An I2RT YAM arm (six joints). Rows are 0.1 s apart.
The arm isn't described. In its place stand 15 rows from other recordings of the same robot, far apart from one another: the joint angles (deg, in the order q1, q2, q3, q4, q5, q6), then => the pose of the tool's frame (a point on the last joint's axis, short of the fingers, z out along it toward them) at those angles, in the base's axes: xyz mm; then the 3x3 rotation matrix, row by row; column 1 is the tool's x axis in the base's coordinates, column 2 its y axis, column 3 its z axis.
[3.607, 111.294, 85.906, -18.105, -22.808, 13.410] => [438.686 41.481 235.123], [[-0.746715 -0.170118 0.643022], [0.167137 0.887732 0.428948], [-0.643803 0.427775 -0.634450]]
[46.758, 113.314, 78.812, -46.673, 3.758, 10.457] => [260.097 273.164 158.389], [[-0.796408 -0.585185 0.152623], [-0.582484 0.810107 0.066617], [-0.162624 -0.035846 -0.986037]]
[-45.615, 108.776, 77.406, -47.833, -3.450, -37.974] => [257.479 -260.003 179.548], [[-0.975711 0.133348 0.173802], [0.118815 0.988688 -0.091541], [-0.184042 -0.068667 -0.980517]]
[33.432, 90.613, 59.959, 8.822, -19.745, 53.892] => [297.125 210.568 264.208], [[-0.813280 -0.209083 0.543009], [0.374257 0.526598 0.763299], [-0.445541 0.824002 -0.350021]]
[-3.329, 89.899, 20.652, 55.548, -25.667, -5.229] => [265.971 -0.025 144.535], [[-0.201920 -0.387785 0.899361], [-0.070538 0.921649 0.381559], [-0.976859 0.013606 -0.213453]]
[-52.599, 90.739, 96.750, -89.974, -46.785, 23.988] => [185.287 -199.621 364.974], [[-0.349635 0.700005 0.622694], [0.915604 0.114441 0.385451], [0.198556 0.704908 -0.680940]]
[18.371, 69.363, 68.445, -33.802, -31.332, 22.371] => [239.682 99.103 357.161], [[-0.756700 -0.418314 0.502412], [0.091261 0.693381 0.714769], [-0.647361 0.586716 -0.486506]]
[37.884, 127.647, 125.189, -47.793, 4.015, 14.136] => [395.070 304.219 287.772], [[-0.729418 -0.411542 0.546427], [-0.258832 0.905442 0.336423], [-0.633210 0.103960 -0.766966]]
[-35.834, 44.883, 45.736, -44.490, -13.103, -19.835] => [130.930 -84.593 288.443], [[-0.674615 0.221412 0.704181], [0.079519 0.970203 -0.228875], [-0.733874 -0.098406 -0.672120]]
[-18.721, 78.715, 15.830, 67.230, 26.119, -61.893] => [221.389 -91.574 189.699], [[-0.587112 0.394927 0.706635], [-0.637271 0.312803 -0.704301], [-0.499185 -0.863821 0.068025]]
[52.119, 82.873, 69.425, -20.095, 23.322, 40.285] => [212.772 250.552 317.885], [[-0.596463 -0.178966 0.782434], [0.200284 0.910802 0.361008], [-0.777250 0.372037 -0.507415]]
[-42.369, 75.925, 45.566, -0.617, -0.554, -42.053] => [215.593 -196.184 241.114], [[-0.729618 0.241117 0.639938], [-0.241053 0.785037 -0.570622], [-0.639962 -0.570595 -0.514655]]
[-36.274, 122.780, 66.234, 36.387, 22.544, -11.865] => [353.411 -276.289 127.293], [[-0.443909 0.761593 0.472144], [0.090230 0.562218 -0.822052], [-0.891517 -0.322315 -0.318292]]
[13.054, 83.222, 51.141, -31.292, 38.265, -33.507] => [271.888 40.409 205.232], [[-0.777487 -0.403158 0.482678], [-0.625203 0.578567 -0.523814], [-0.068082 -0.709030 -0.701884]]
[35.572, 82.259, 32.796, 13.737, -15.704, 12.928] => [219.841 169.075 164.675], [[-0.628180 -0.613756 0.478219], [-0.184480 0.714586 0.674785], [-0.755882 0.335665 -0.562114]]
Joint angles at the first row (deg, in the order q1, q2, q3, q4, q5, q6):
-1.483, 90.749, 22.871, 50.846, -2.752, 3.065
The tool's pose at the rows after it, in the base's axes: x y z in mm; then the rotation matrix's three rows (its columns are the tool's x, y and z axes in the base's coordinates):
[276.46 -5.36 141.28], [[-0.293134 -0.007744 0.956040], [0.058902 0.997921 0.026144], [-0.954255 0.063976 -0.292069]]
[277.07 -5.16 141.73], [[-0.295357 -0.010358 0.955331], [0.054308 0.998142 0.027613], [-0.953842 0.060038 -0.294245]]
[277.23 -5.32 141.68], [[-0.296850 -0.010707 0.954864], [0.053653 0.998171 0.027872], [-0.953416 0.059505 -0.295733]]
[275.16 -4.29 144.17], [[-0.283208 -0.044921 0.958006], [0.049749 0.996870 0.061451], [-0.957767 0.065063 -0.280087]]
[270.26 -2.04 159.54], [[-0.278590 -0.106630 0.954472], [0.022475 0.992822 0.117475], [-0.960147 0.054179 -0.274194]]
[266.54 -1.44 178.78], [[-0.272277 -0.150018 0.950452], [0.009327 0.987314 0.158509], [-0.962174 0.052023 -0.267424]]
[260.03 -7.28 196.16], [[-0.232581 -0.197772 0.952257], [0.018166 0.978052 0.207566], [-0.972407 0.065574 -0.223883]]
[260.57 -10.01 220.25], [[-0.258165 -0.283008 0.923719], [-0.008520 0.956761 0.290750], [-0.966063 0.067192 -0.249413]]
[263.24 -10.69 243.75], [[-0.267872 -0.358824 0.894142], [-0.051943 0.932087 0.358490], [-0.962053 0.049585 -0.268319]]
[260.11 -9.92 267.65], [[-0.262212 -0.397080 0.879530], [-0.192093 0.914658 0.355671], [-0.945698 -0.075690 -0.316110]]
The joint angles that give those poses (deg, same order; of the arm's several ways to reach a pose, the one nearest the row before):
-1.487, 90.783, 22.986, 50.792, -2.920, 2.943
-1.448, 90.726, 23.194, 50.396, -2.966, 2.688
-1.487, 90.739, 23.251, 50.262, -3.017, 2.636
-1.539, 89.958, 22.777, 50.852, -5.000, 2.423
-1.509, 84.674, 23.214, 45.377, -8.196, 0.876
-1.743, 79.135, 24.723, 38.614, -10.798, 0.061
-3.712, 74.471, 25.194, 35.836, -15.591, 0.183
-5.110, 70.529, 30.054, 24.889, -21.831, -1.943
-5.787, 68.713, 35.502, 15.758, -26.540, -5.046
-5.637, 66.192, 40.980, 4.598, -26.126, -13.981

